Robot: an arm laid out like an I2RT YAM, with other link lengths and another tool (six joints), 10 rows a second.
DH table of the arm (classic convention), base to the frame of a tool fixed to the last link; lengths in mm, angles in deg. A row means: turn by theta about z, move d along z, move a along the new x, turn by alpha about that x. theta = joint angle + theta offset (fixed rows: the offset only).
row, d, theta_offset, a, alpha
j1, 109.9, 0, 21.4, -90
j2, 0, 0, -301, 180
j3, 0, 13.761, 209.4, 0
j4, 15.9, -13.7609, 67.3, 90
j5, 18.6, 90, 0, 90
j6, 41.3, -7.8, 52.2, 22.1
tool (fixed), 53.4, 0, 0, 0
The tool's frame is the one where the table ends.
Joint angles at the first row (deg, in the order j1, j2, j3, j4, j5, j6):
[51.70, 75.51, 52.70, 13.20, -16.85, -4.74]
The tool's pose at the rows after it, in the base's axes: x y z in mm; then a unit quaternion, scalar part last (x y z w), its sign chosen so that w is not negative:
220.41 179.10 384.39 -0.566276 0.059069 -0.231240 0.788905
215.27 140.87 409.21 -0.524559 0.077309 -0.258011 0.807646
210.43 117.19 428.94 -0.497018 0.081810 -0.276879 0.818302
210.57 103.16 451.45 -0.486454 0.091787 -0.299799 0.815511
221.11 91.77 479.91 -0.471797 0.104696 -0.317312 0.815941
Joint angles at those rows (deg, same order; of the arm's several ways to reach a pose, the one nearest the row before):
[45.86, 67.09, 50.74, 15.11, -17.95, -2.30]
[40.08, 61.55, 51.65, 14.28, -20.25, 0.92]
[35.68, 58.59, 53.52, 13.36, -22.53, 2.80]
[33.01, 58.20, 58.81, 8.92, -22.24, 3.17]
[28.85, 60.64, 66.46, 5.45, -23.65, 4.86]

